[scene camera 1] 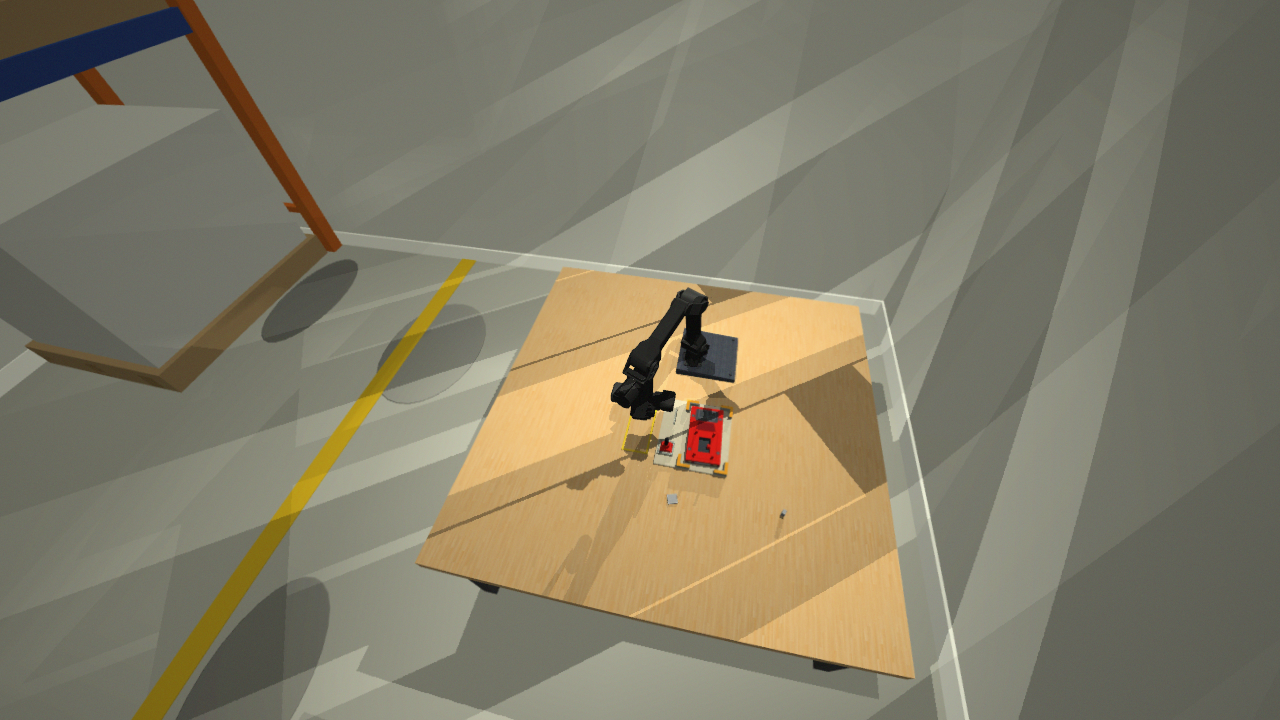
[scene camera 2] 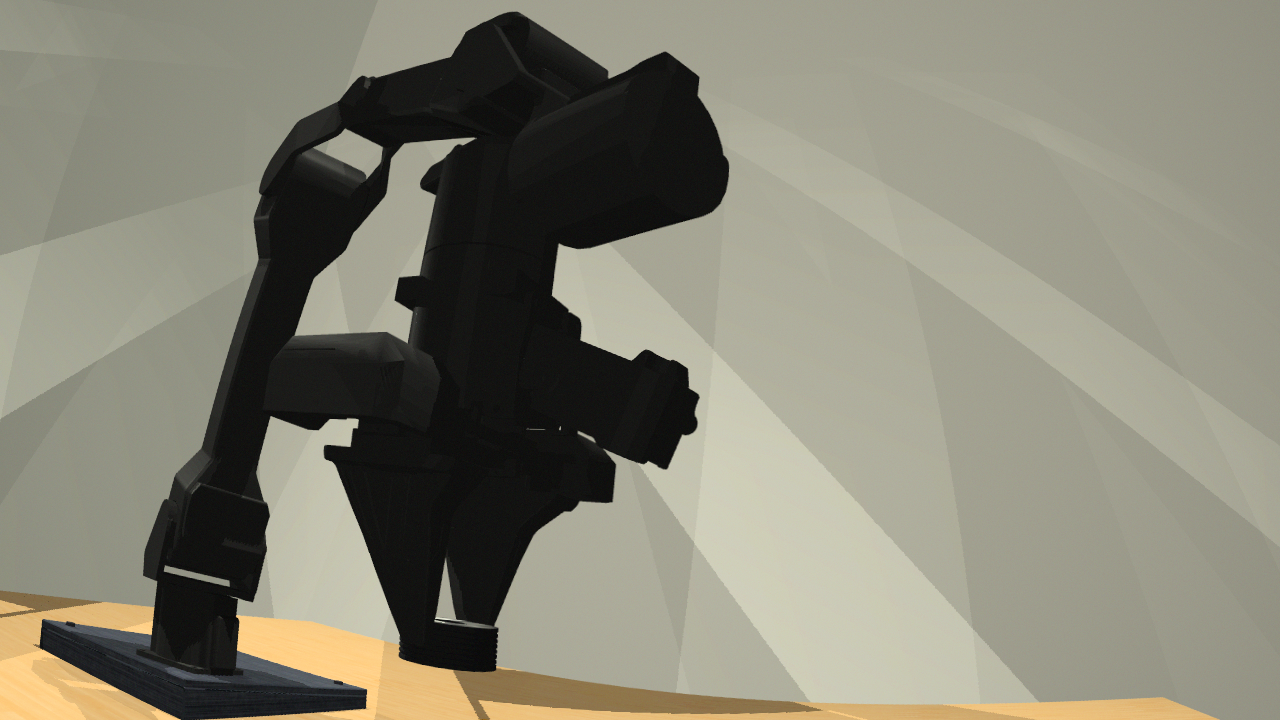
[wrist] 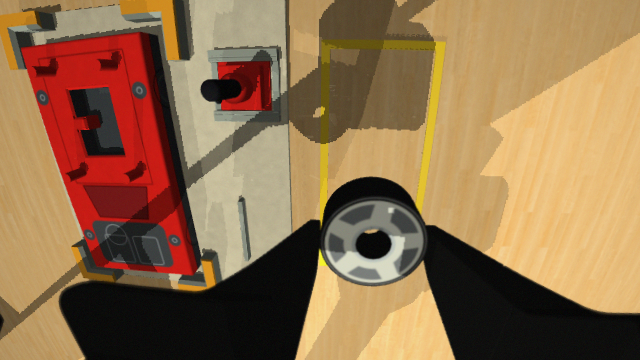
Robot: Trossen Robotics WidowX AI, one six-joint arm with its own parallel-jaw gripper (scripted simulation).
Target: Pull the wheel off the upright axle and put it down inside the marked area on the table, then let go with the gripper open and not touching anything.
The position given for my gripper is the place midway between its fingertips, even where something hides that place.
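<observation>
In scene camera 2 you'd see my gripper (scene camera 2: 445,644) holding a wheel (scene camera 2: 459,645). Scene camera 1 shows my gripper (scene camera 1: 643,411) and a base plate (scene camera 1: 675,425), but scene camera 1 does not show the wheel, hidden by my gripper. The wrist view shows the wheel (wrist: 394,252), my gripper (wrist: 370,232) and the base plate (wrist: 236,163).
</observation>
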